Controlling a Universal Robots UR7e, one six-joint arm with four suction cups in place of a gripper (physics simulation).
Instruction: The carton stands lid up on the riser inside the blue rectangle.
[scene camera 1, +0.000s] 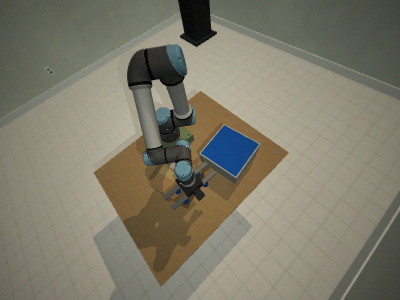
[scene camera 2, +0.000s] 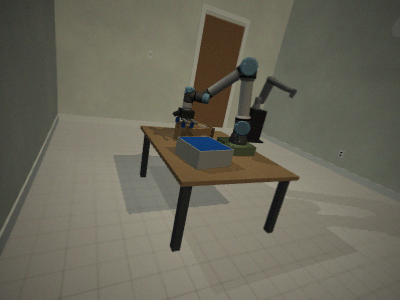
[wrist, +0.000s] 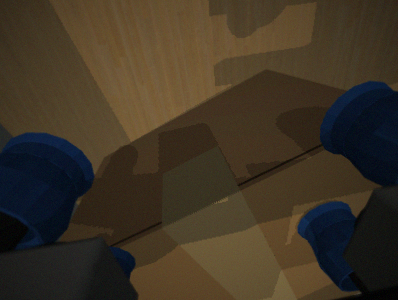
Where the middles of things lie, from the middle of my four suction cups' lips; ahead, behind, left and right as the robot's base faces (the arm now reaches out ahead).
Labels:
My suction cup is 110 mm past the brown carton (scene camera 1: 164, 181), 90 mm above it and 30 mm to the left of it. From my suction cup the other things lie so: grey riser (scene camera 2: 200, 152) 340 mm to the left, 110 mm below, 40 mm behind.

